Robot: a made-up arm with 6 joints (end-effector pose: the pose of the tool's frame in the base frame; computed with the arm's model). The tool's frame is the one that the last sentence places.
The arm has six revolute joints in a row. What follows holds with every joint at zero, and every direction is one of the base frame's.
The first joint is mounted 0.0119 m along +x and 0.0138 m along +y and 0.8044 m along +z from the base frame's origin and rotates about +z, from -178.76 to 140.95 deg.
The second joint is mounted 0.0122 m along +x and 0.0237 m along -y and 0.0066 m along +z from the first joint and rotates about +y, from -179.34 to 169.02 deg.
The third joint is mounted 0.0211 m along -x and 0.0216 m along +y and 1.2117 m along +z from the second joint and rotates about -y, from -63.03 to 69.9 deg.
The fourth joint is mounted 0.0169 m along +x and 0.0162 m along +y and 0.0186 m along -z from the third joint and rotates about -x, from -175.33 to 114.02 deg.
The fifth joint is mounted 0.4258 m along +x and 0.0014 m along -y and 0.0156 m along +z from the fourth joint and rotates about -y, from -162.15 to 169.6 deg.
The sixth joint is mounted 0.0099 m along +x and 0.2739 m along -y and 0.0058 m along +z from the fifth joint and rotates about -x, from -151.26 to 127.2 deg.
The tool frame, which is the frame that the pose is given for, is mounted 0.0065 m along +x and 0.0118 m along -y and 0.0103 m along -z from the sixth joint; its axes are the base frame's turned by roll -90, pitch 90 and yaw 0 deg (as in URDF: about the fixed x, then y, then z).
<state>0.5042 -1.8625 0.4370 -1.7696 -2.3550 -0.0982</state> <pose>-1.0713 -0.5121 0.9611 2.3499 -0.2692 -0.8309</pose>
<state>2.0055 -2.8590 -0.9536 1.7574 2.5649 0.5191</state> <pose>0.2227 -0.6536 -0.0411 0.1857 -1.1275 -1.8081</pose>
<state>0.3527 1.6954 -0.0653 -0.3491 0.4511 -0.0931</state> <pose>1.0708 0.1257 0.2486 -0.2065 2.0925 1.9893</pose>
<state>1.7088 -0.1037 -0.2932 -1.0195 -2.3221 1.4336</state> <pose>0.1062 0.2801 1.6683 0.4755 0.8063 -0.4056</pose>
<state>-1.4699 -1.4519 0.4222 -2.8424 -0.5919 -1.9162</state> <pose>0.1489 1.2676 1.3983 0.2794 -1.0563 2.9152</pose>
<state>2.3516 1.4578 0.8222 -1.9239 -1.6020 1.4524</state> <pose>-1.0634 0.9363 0.4652 0.1247 0.8700 -1.0387</pose>
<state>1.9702 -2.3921 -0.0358 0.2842 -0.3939 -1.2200</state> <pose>0.6883 -0.9601 0.1898 0.1001 -2.2603 1.6556</pose>
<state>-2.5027 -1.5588 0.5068 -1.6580 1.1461 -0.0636</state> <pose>0.9380 0.6883 1.3497 -2.3062 -0.3288 -1.0548</pose>
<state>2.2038 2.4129 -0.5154 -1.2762 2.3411 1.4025</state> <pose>-0.1343 0.3569 0.1145 2.6266 -0.1224 1.5062</pose>
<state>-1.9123 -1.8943 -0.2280 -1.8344 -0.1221 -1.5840</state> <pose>0.3841 0.8352 0.8883 -1.1902 -1.0050 1.2865</pose>
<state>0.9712 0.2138 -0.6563 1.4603 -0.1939 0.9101</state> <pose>0.4349 0.6379 1.8234 1.9165 -0.3753 0.5812</pose>
